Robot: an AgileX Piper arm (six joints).
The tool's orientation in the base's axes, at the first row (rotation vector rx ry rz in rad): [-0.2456, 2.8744, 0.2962]
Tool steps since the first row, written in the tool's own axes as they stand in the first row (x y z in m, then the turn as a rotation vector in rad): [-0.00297, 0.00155, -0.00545, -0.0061, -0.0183, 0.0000]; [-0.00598, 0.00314, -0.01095, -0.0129, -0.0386, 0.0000]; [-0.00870, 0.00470, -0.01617, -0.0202, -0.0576, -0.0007]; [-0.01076, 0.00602, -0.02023, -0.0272, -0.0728, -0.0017]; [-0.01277, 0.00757, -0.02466, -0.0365, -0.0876, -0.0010]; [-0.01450, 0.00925, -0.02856, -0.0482, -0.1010, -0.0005]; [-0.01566, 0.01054, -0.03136, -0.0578, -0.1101, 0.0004]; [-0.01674, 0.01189, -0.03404, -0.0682, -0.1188, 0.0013]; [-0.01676, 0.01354, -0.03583, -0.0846, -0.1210, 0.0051]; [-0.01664, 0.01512, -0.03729, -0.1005, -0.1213, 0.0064]
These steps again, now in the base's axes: [0.00135, 0.00072, 0.00621, 0.0093, -0.0168, -0.0017]; [0.00272, 0.00147, 0.01249, 0.0197, -0.0354, -0.0036]; [0.00387, 0.00221, 0.01842, 0.0301, -0.0529, -0.0045]; [0.00470, 0.00288, 0.02304, 0.0395, -0.0668, -0.0045]; [0.00536, 0.00369, 0.02804, 0.0513, -0.0796, -0.0055]; [0.00583, 0.00470, 0.03249, 0.0652, -0.0908, -0.0054]; [0.00608, 0.00549, 0.03567, 0.0763, -0.0980, -0.0054]; [0.00627, 0.00636, 0.03874, 0.0881, -0.1048, -0.0052]; [0.00558, 0.00756, 0.04074, 0.1050, -0.1038, -0.0050]; [0.00485, 0.00875, 0.04238, 0.1206, -0.1015, -0.0023]
